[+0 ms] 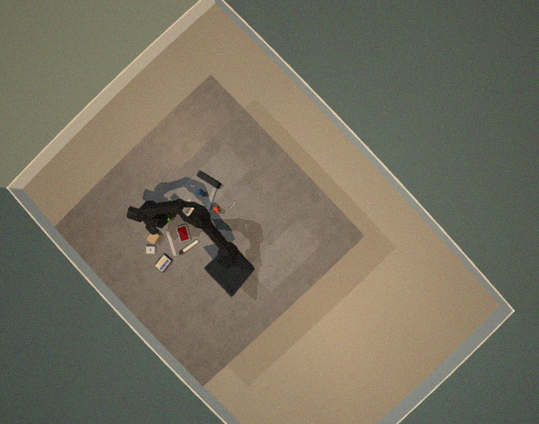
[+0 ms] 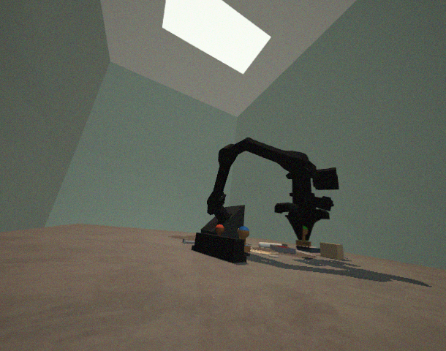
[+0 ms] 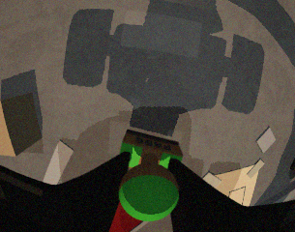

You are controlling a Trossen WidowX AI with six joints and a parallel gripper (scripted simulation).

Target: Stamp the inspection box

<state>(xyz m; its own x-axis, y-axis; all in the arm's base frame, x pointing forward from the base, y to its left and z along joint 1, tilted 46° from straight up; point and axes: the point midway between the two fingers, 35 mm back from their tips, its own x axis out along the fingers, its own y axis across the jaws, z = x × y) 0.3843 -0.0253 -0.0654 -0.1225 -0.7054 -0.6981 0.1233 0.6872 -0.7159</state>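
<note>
My gripper tip is 10 cm past the red ink pad, 4 cm above it and 3 cm to the right of it. Round my gripper tip: tan box: 15 cm to the left, 2 cm below, 1 cm ahead; green-knobbed stamp: right at my gripper tip; cream card: 11 cm to the right, 9 cm behind, 5 cm below.
</note>
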